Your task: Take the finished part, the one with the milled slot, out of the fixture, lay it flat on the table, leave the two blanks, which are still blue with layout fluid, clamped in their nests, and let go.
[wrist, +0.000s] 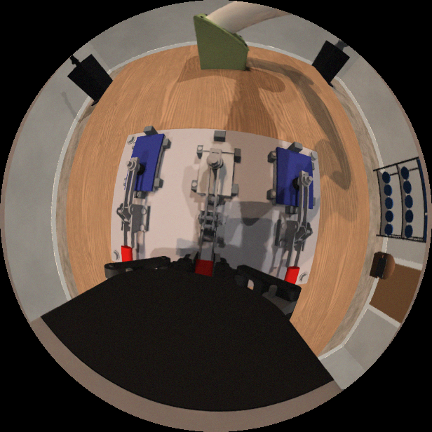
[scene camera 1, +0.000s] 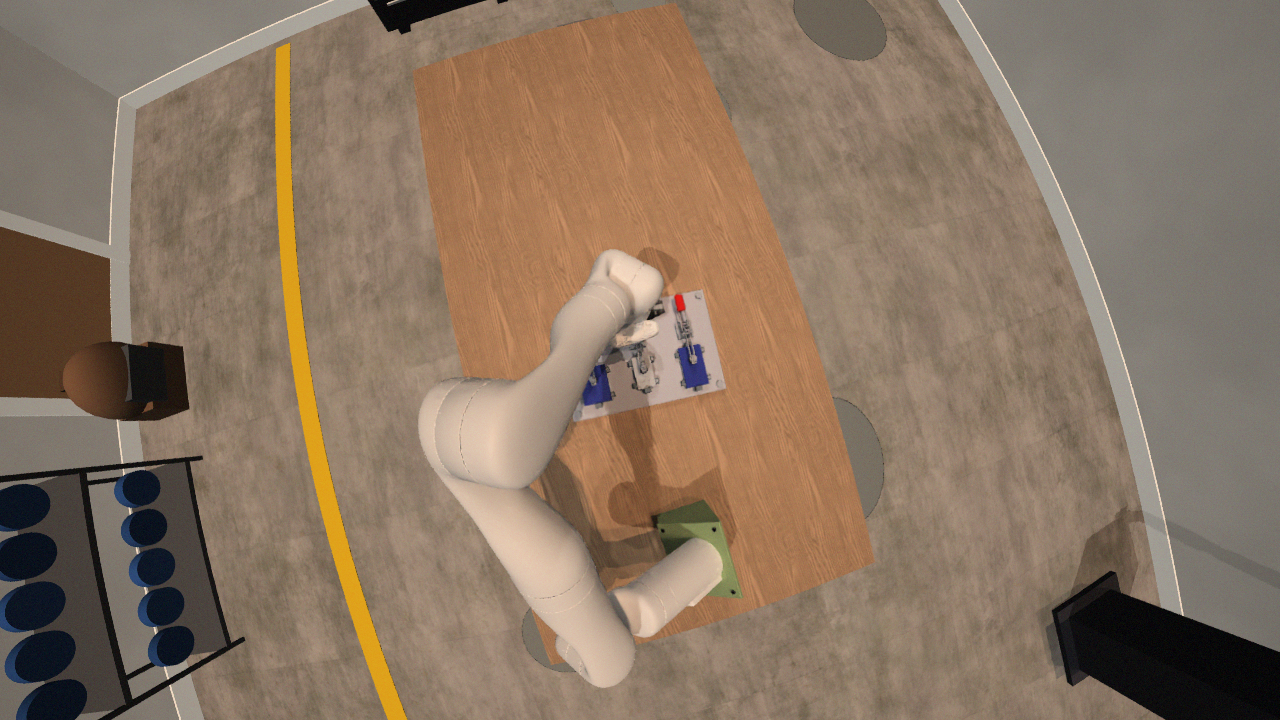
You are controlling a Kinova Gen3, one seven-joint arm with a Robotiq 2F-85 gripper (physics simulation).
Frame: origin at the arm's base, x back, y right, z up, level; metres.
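Seen in the pictures: arm's base, origin of the base link: [scene camera 1: 702, 559].
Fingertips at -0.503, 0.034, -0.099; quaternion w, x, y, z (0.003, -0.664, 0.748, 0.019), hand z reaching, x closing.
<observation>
Offsets run from my fingertips to a thing's middle, as dx, dy, dz. "spot": to the spot under its first point. Level surfaces: height alone.
The finished part @(+0.112, -0.015, -0.011) [scene camera 1: 650, 379] [wrist: 225, 177] is pale metal and lies in the middle nest of the fixture plate @(spot: +0.094, +0.155, -0.027) [scene camera 1: 711, 340] [wrist: 170, 220]. The middle toggle clamp's arm and spindle [wrist: 215, 159] reach over it; its slot is hard to make out. My gripper [wrist: 205, 259] is shut on the red handle [wrist: 204, 268] of this middle clamp, at the bottom of the wrist view. The arm partly hides it in the scene view. One blue blank @(+0.135, +0.093, -0.016) [scene camera 1: 693, 367] [wrist: 152, 160] and another blue blank @(+0.103, -0.125, -0.013) [scene camera 1: 597, 391] [wrist: 287, 172] sit in the outer nests, each under its own clamp.
The outer clamps' red handles [wrist: 126, 254] [wrist: 292, 274] stand on either side of my fingers. Small grey stops [wrist: 219, 135] surround the nests. The green arm base [scene camera 1: 707, 528] [wrist: 220, 50] stands on the wooden table @(dz -0.042) [scene camera 1: 581, 161] [wrist: 150, 105], beyond the fixture in the wrist view.
</observation>
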